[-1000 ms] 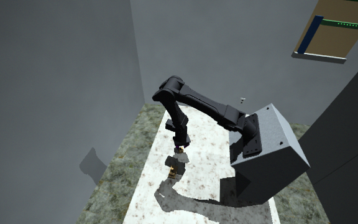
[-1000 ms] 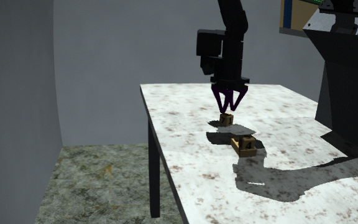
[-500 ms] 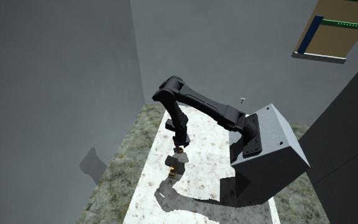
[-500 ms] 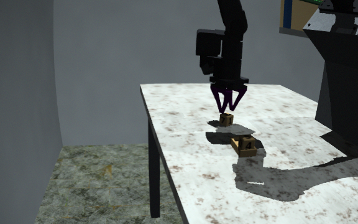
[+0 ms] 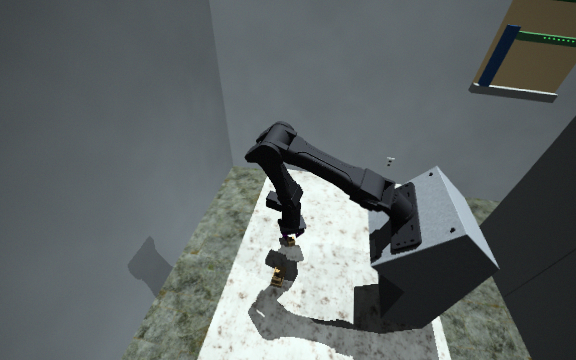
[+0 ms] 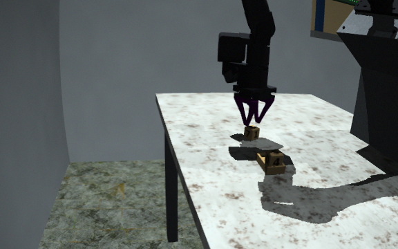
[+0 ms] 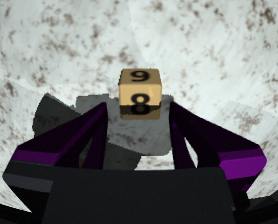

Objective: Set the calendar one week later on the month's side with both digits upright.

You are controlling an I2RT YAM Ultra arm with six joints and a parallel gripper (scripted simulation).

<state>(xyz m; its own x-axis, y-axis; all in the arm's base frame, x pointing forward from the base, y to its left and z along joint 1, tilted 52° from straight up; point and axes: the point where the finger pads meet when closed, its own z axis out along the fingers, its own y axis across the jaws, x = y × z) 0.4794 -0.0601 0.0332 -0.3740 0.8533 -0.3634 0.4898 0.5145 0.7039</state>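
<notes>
The wooden digit cube lies 3 cm below my hand.
</notes>
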